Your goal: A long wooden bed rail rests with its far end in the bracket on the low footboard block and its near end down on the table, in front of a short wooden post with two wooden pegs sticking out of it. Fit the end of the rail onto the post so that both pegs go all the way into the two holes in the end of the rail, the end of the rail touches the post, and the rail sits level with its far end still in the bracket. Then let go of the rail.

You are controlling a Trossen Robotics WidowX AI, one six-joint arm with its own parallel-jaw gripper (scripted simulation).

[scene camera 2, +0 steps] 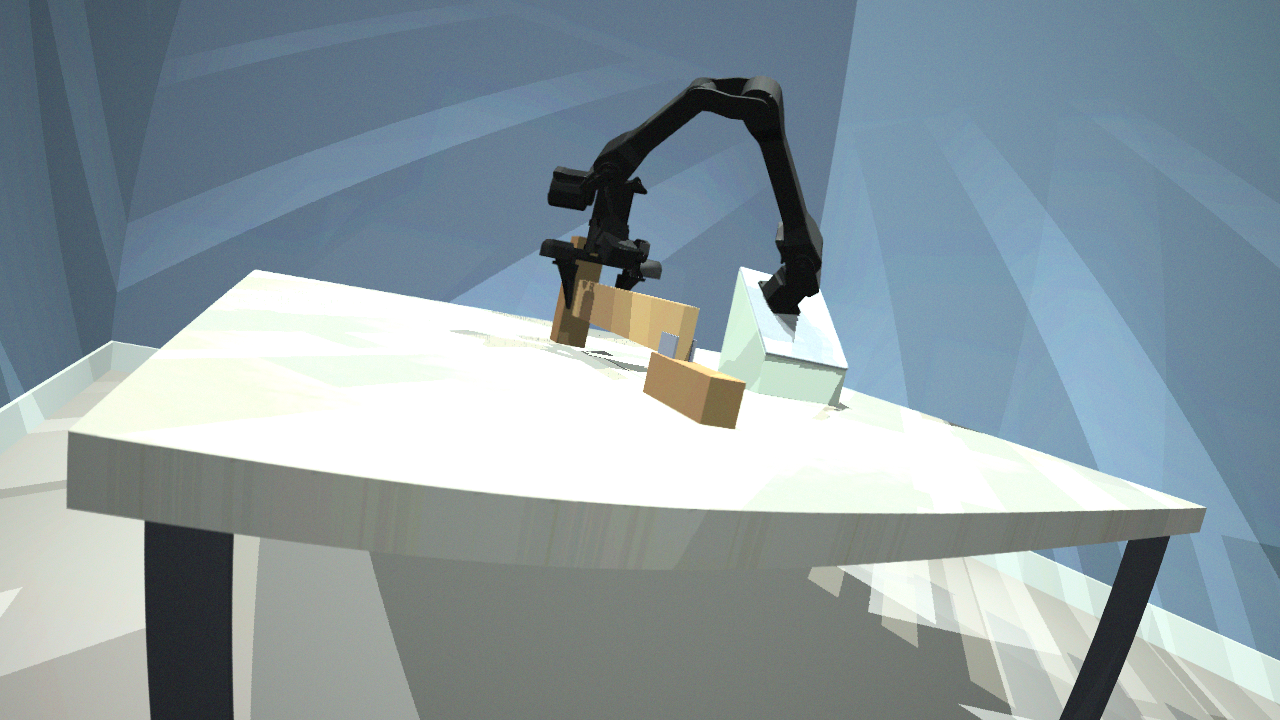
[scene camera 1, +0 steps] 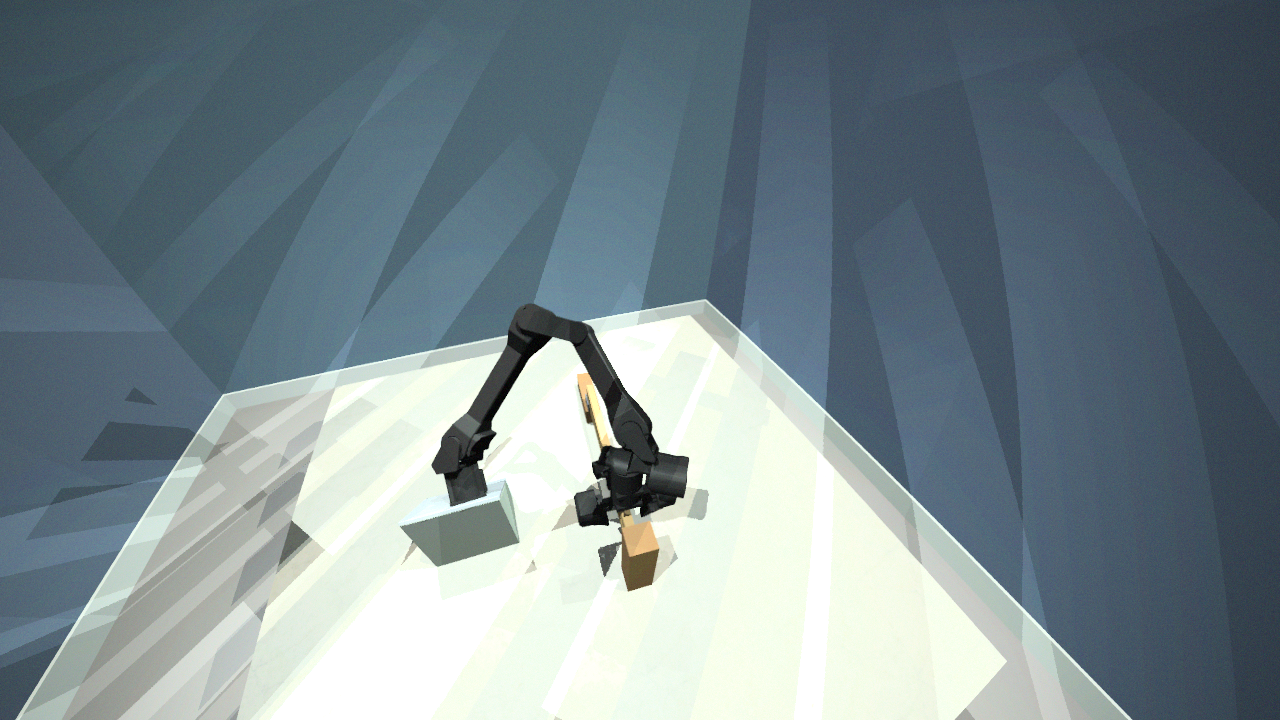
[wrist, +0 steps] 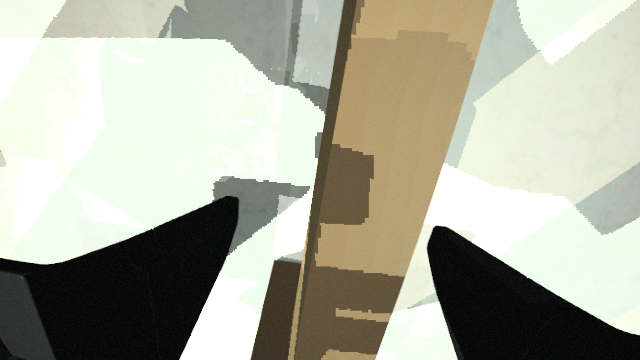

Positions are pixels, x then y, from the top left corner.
Labels:
gripper: scene camera 2; scene camera 1 624,519; wrist
wooden rail: scene camera 2; scene camera 1 601,434; wrist
same spot on wooden rail: (wrist: 398,82) = (scene camera 2: 607,286)
same spot on gripper: (wrist: 150,289) = (scene camera 2: 621,286)

